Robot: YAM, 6 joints.
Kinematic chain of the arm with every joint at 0, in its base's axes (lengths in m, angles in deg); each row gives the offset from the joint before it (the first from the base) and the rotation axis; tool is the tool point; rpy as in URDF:
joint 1: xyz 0 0 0.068 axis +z
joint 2: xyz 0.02 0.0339 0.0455 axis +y
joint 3: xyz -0.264 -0.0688 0 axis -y
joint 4: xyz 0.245 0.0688 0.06 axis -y
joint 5: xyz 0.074 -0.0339 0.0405 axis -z
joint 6: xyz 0.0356 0 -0.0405 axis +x
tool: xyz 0 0 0 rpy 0 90 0
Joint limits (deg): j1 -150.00..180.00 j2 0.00..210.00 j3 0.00..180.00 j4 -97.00..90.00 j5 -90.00..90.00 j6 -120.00..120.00
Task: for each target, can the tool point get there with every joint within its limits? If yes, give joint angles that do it. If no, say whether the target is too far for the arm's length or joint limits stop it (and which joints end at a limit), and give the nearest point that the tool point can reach.
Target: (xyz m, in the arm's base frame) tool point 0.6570 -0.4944 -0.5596
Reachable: no: too far | nearest point 0.4090 -0.3078 -0.2668 | short by 0.427 m
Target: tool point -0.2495 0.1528 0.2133
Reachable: yes | joints 154.55 83.98 46.98 -6.41 59.67 -61.02
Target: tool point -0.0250 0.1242 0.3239
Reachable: yes | joints 96.40 32.03 43.33 -31.07 -17.99 57.83
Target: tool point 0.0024 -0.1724 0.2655
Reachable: yes | joints -90.28 42.57 14.09 48.49 -5.23 95.19
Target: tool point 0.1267 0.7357 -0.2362
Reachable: no: too far | nearest point 0.0991 0.5754 -0.1579 | short by 0.180 m
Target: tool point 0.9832 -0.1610 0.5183
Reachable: no: too far | nearest point 0.5903 -0.0967 0.3532 | short by 0.431 m
